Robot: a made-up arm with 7 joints.
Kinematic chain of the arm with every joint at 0, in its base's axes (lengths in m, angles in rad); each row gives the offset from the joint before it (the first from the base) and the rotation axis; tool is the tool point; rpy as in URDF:
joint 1: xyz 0 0 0.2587 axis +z
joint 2: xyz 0 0 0 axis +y
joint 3: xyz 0 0 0.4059 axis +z
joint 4: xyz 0.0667 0 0 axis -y
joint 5: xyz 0.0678 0 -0.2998 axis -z
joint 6: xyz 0 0 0 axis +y
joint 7: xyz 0.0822 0 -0.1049 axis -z
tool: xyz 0 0 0 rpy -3.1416 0 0
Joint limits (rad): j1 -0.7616..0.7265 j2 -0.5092..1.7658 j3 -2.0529..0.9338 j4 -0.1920..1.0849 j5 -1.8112..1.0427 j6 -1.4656..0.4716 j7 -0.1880..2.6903
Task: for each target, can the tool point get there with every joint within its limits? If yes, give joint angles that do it. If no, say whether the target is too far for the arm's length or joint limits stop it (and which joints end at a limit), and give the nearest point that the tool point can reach.
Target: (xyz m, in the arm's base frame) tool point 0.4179 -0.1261 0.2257
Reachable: yes | joints -0.2043 0.6743 0.0591 0.4779 0.4748 -1.0865 2.2361
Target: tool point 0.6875 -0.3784 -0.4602
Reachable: no: too far | nearest point 0.4014 -0.2209 -0.1611 | short by 0.443 m
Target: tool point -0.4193 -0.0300 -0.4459
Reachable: no: joint limits stop it (at a limit: joint 1, joint 2) | nearest point -0.0639 -0.1631 -0.1508 | short by 0.481 m
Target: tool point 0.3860 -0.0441 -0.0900
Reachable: yes | joints 0.3920 1.3150 -0.5463 0.9826 -1.3603 0.1936 0.6788
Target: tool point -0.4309 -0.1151 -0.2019
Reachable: no: joint limits stop it (at a limit: joint 1, joint 2) | nearest point -0.1331 -0.1944 -0.0582 | short by 0.340 m
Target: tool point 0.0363 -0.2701 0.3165
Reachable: yes | joints 0.2218 0.1493 -1.6022 0.0679 0.2068 -0.3911 1.1811
